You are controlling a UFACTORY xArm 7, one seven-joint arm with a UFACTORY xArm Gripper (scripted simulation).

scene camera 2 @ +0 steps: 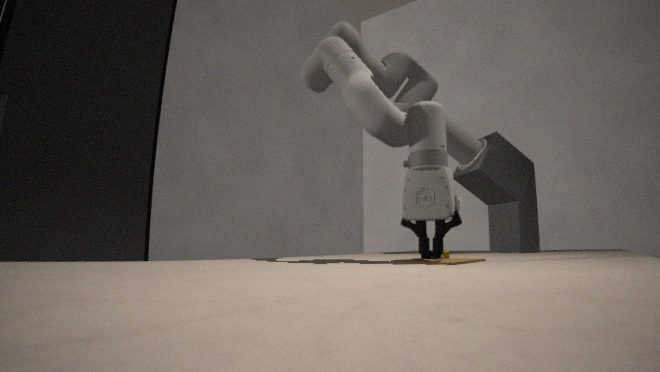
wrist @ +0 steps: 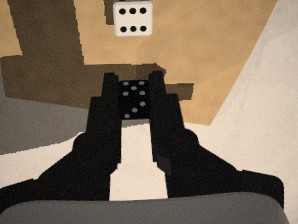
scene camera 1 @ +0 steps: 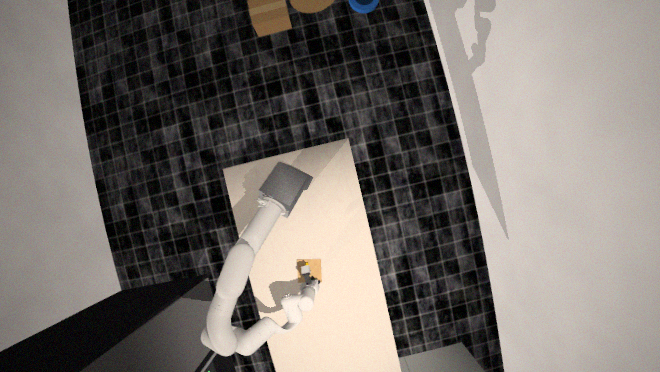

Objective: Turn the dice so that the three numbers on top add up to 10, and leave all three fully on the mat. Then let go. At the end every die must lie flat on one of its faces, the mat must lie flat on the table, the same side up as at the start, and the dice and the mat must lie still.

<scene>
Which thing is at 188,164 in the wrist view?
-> The gripper.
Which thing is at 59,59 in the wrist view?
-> A tan mat.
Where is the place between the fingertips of the gripper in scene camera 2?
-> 431,258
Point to a black die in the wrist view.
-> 134,98
</scene>
